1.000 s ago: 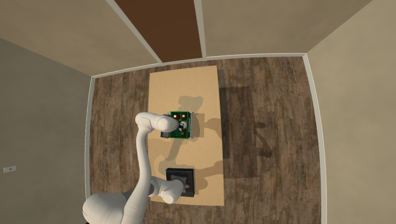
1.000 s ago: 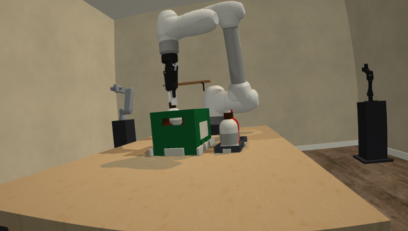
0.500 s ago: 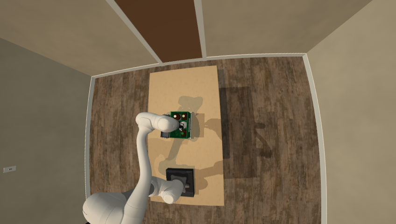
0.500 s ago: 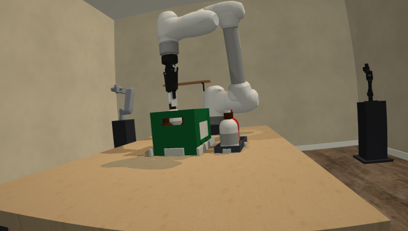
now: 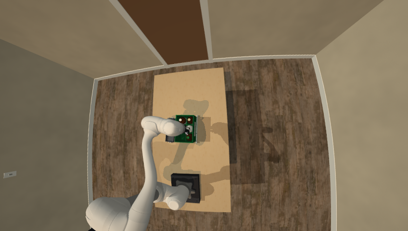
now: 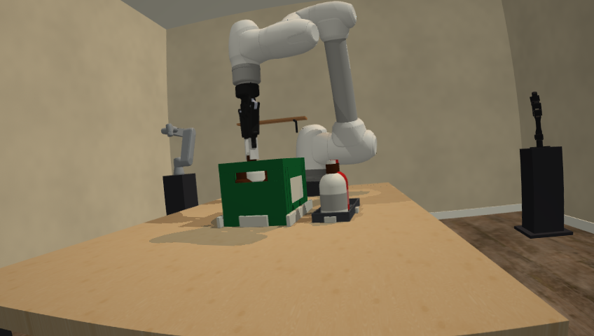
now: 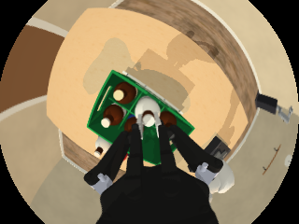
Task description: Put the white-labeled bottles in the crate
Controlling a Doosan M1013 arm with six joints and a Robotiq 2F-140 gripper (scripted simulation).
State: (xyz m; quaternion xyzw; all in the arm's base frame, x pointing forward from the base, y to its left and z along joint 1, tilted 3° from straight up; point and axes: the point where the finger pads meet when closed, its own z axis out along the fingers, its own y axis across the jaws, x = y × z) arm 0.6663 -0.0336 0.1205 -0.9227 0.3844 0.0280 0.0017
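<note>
The green crate lies 4 cm to the left of my hand and 13 cm below it. The rest, counted from my hand: white-labeled bottle: 6 cm ahead, 25 cm to the left, 13 cm below; then dark tray: 3 cm behind, 25 cm to the left, 20 cm below; then red-labeled bottle: 3 cm behind, 25 cm to the left, 13 cm below.
</note>
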